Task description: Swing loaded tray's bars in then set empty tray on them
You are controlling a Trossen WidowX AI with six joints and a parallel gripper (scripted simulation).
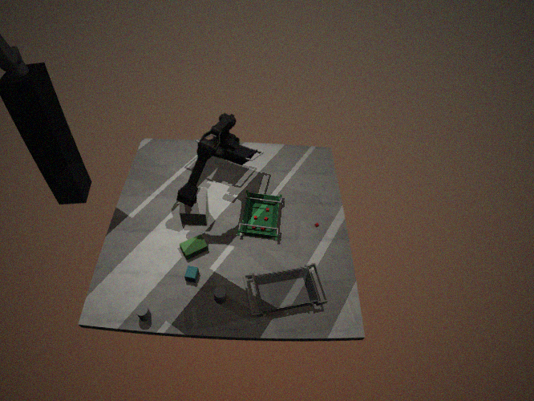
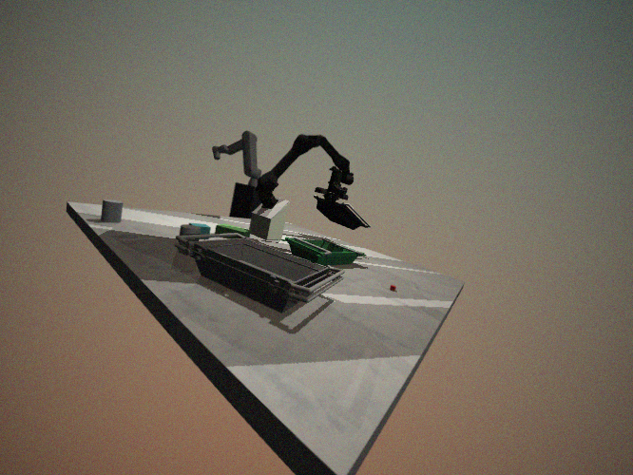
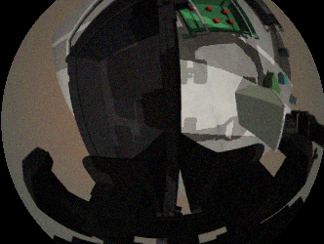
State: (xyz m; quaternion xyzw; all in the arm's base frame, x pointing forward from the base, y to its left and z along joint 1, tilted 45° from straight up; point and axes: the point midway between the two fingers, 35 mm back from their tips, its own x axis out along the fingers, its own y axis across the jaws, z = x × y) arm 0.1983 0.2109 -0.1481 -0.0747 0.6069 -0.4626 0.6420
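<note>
Right now the dark tray is 7 cm to the left of my gripper tip and 4 cm ahead of it. From my gripper tip the other things lie so: teal cube: 62 cm to the right, 19 cm behind, 17 cm below; then green block: 46 cm to the right, 18 cm below, 18 cm behind.
</note>
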